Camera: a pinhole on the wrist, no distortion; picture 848 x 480 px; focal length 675.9 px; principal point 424.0 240.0 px. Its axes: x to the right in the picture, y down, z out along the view. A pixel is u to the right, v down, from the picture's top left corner.
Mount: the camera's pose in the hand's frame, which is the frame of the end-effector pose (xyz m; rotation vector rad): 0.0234 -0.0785 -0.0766 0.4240 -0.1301 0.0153
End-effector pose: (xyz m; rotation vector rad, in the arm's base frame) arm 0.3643 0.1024 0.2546 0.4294 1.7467 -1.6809
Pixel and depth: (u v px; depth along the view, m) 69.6 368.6 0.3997
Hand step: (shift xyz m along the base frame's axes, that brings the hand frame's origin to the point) 0.1278 -0.2506 0.2988
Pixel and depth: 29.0 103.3 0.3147
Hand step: 0.0069 -0.1434 0.3344
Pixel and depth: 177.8 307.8 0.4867
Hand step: 0.0888 -0.3320 0.3335
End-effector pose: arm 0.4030 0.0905 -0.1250 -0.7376 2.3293 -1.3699
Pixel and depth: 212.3 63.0 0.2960
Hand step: 0.2304 -0.1515 0.1693
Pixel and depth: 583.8 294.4 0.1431
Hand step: 0.0345 -0.1172 0.0811
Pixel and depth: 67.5 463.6 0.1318
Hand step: 0.1025 -0.0355 0.0581
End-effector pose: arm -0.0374 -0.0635 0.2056 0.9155 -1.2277 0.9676
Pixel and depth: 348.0 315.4 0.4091
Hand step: 0.0881 -0.3617 -0.0473
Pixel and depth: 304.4 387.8 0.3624
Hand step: 0.0498 -0.3175 -0.0623
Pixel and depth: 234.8 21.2 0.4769
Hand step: 0.2888 -0.4090 -0.1459
